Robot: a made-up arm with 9 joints.
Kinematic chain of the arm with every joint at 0, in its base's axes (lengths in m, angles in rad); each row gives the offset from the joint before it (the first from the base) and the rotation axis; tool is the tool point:
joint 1: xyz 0 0 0.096 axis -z
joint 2: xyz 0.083 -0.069 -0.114 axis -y
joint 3: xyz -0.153 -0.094 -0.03 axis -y
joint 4: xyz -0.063 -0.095 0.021 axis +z
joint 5: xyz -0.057 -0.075 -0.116 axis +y
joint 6: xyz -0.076 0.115 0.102 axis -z
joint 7: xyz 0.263 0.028 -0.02 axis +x
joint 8: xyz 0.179 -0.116 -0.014 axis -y
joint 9: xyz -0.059 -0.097 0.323 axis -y
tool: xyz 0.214 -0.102 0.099
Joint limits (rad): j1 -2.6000..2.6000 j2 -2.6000..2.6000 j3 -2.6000..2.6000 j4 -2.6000..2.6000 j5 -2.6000..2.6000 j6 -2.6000..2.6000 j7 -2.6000..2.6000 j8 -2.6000..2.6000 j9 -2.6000..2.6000
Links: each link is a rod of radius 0.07 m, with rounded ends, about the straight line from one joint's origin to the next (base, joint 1, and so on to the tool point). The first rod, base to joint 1, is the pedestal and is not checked.
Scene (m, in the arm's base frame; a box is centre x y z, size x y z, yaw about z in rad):
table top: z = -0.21
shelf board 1: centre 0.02 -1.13 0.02 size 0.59 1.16 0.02 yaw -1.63
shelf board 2: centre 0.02 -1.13 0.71 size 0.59 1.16 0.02 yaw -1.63
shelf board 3: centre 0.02 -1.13 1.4 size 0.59 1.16 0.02 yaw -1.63
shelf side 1: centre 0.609 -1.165 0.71 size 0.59 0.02 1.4 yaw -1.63
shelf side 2: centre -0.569 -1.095 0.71 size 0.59 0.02 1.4 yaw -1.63
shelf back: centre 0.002 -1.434 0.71 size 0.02 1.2 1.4 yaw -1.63
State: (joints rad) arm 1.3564 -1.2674 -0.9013 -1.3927 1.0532 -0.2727 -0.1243 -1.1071 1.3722
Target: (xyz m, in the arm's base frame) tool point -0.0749 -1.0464 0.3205
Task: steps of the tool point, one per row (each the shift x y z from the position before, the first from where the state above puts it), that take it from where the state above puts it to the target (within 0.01 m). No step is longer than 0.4 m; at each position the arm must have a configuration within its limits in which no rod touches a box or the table.
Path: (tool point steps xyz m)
1: -0.0103 -0.3708 0.0277
2: 0.1550 -0.3342 0.0266
3: 0.2805 -0.2203 0.0028
4: 0.3289 -0.0610 -0.0335
5: 0.2865 0.0969 -0.0669
6: -0.0300 -0.1958 -0.0218
7: -0.0171 -0.1632 -0.0073
8: 0.0184 -0.1277 0.0291

